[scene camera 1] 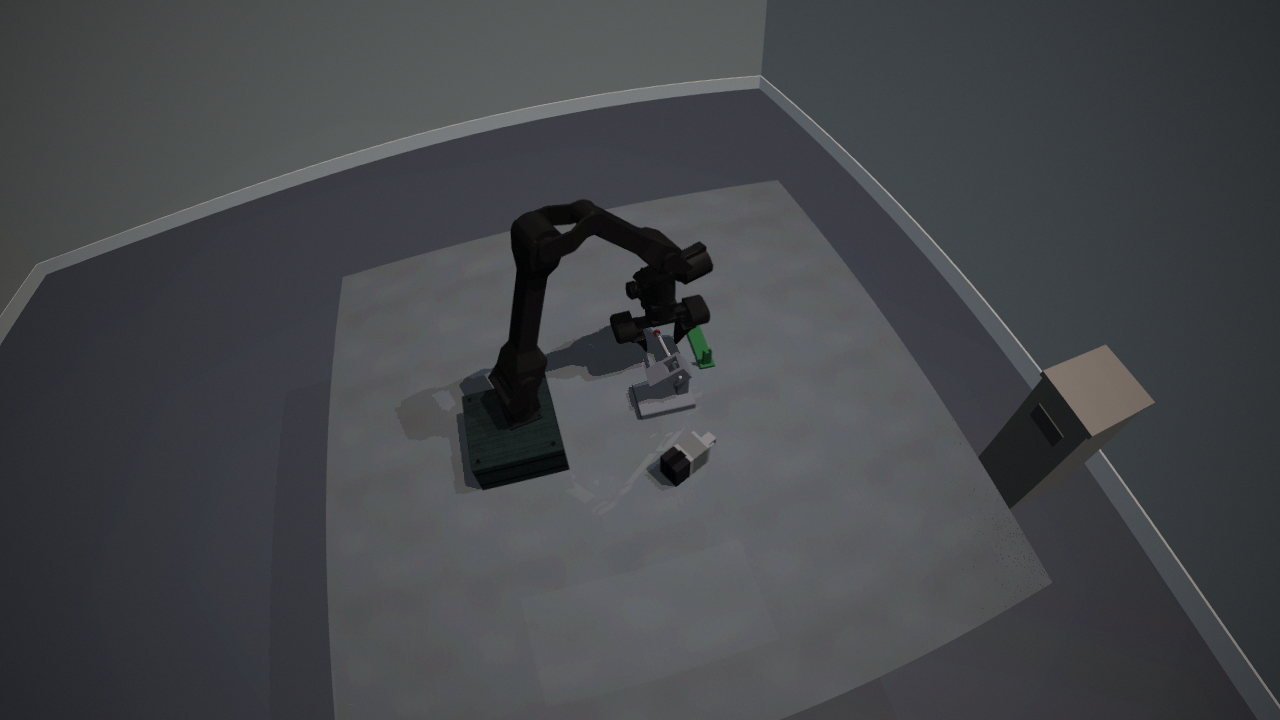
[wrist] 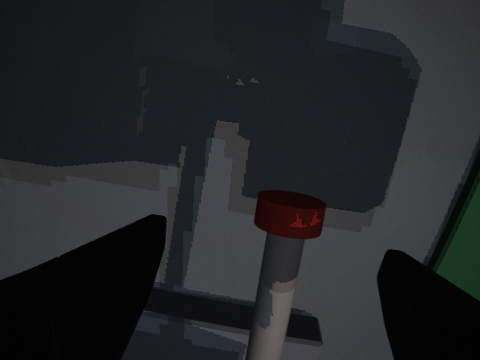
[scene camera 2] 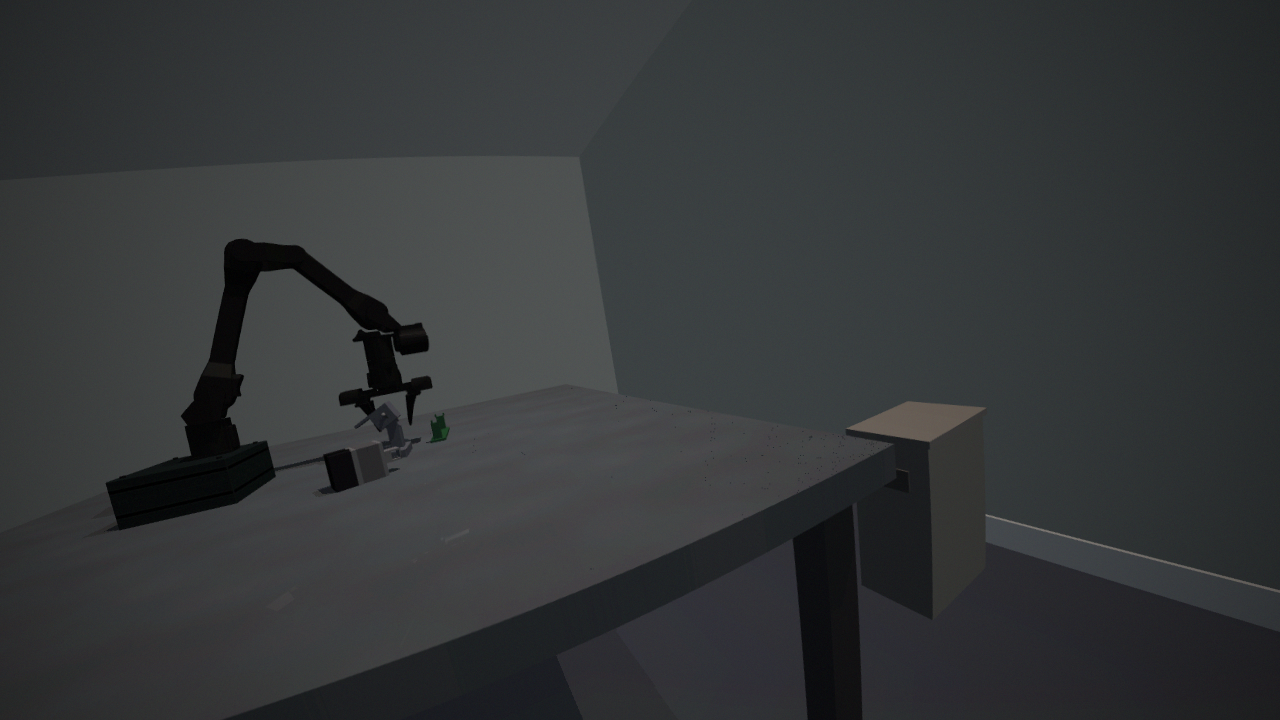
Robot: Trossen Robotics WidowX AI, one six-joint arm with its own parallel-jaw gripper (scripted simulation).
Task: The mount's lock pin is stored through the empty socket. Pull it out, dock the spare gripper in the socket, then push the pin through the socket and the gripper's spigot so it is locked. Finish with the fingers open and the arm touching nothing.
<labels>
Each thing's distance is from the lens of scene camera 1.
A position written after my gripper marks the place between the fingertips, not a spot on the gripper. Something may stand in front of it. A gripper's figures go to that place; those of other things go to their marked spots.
my gripper (scene camera 1: 660, 346): 118 cm
spare gripper (scene camera 1: 690, 454): 102 cm
grey mount (scene camera 1: 663, 393): 114 cm
The marked spots on the grey mount and the spare gripper are 17 cm apart.
</labels>
